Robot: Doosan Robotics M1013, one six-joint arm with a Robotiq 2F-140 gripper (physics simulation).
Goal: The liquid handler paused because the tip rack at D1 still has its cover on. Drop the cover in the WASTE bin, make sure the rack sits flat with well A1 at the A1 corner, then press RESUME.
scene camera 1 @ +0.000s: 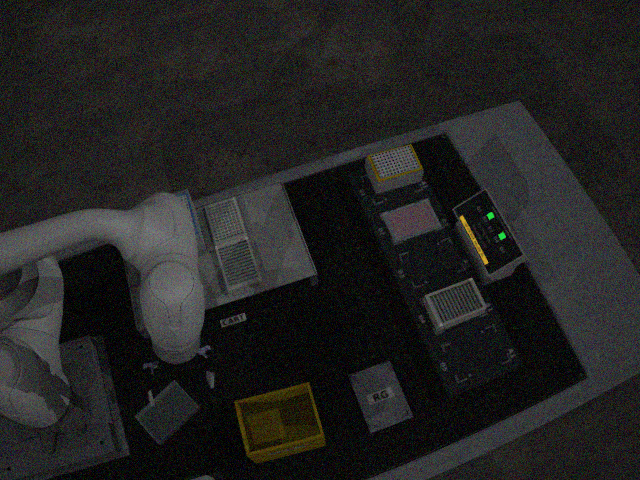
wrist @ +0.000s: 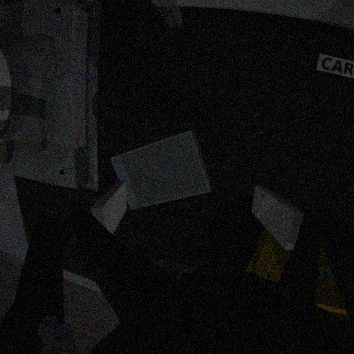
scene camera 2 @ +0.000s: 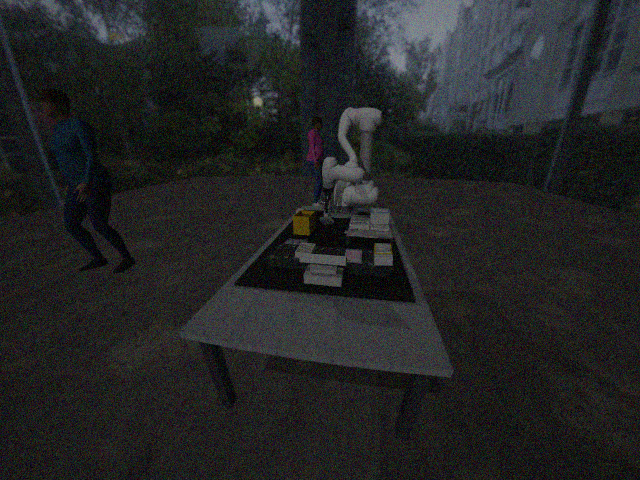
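Where they show: gripper, fingertip midpoint: point(scene camera 1: 180, 391) point(wrist: 190, 196) point(scene camera 2: 326, 211); arm's base, origin of the base link: point(scene camera 1: 51, 401) point(wrist: 9, 88) point(scene camera 2: 342, 209).
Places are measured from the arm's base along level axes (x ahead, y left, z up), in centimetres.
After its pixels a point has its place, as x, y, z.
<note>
A flat translucent grey box-like piece point(scene camera 1: 168, 413) {29.5, -7.0, -0.7} point(wrist: 162, 170) {29.6, -5.6, -0.7}, which looks like the cover, lies on the dark mat between the robot base and the yellow bin point(scene camera 1: 281, 421) {54.7, -12.9, -2.6} point(scene camera 2: 303, 223) {62.8, -12.6, 5.5}. My gripper point(scene camera 1: 180, 388) {34.9, -4.5, 6.9} point(wrist: 190, 196) {34.9, -4.5, 6.9} is open and empty. In the wrist view the left fingertip overlaps a corner of the cover, and the right fingertip stands well clear of it. A yellow-rimmed tip rack point(scene camera 1: 395, 164) {94.6, 41.6, 9.0} point(scene camera 2: 383, 254) {100.9, 43.2, 8.2} sits at the deck's far end. Its slot label and well A1 are unreadable. The control panel point(scene camera 1: 488, 235) {110.9, 16.9, 8.7} shows two green buttons and a yellow bar; its lettering is unreadable.
A pale slotted rack point(scene camera 1: 455, 303) {98.9, 3.6, 4.5} and a pinkish plate point(scene camera 1: 412, 221) {95.4, 27.6, 3.5} stand on the deck. A grey pad marked RG point(scene camera 1: 381, 396) {77.8, -12.0, -2.4} lies right of the bin. The cart platform point(scene camera 1: 281, 242) {62.7, 29.2, 2.8} carries pale racks point(scene camera 1: 236, 263) {51.3, 24.4, 5.7} beside the arm. Two people stand beyond the table.
</note>
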